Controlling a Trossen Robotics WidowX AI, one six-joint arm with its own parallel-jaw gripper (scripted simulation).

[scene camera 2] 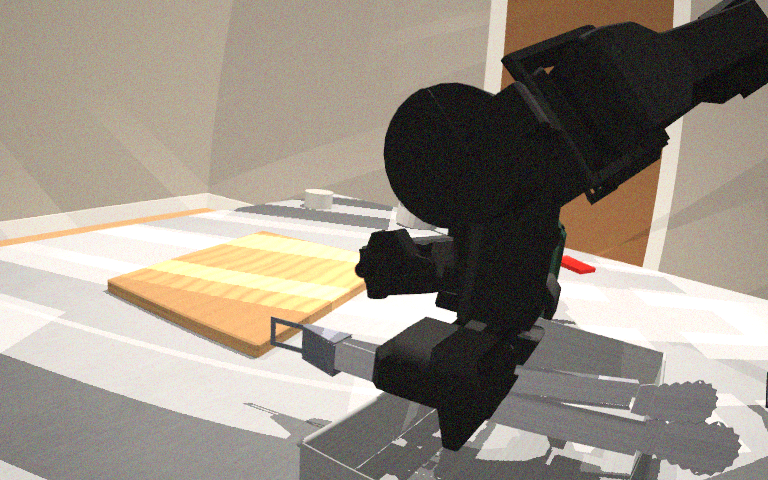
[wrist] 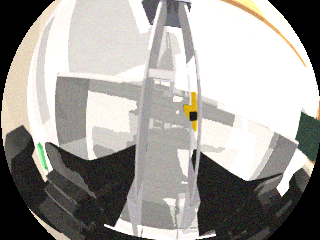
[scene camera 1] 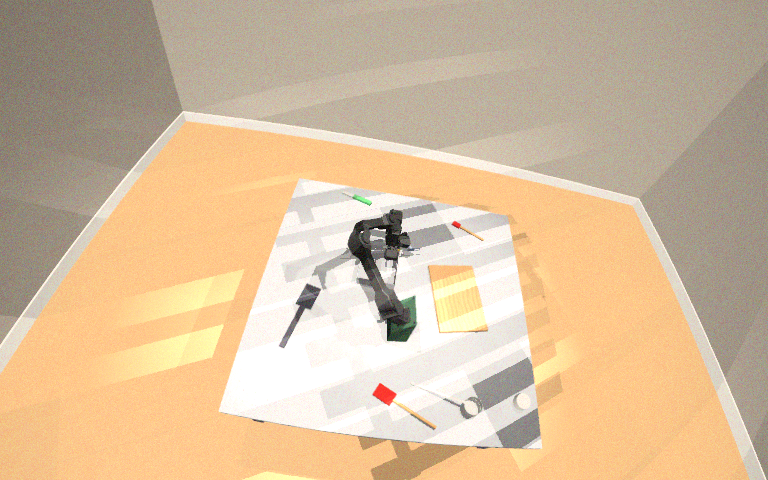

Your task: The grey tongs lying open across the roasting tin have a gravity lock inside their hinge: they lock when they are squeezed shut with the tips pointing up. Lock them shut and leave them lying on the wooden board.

I see my gripper (scene camera 2: 462, 433), a wooden board (scene camera 2: 228, 292) and a grey roasting tin (scene camera 1: 388, 269).
My gripper is seen too in the wrist view (wrist: 170, 150). The wooden board is seen too in scene camera 1 (scene camera 1: 457, 302). The grey roasting tin also shows in the wrist view (wrist: 95, 115).
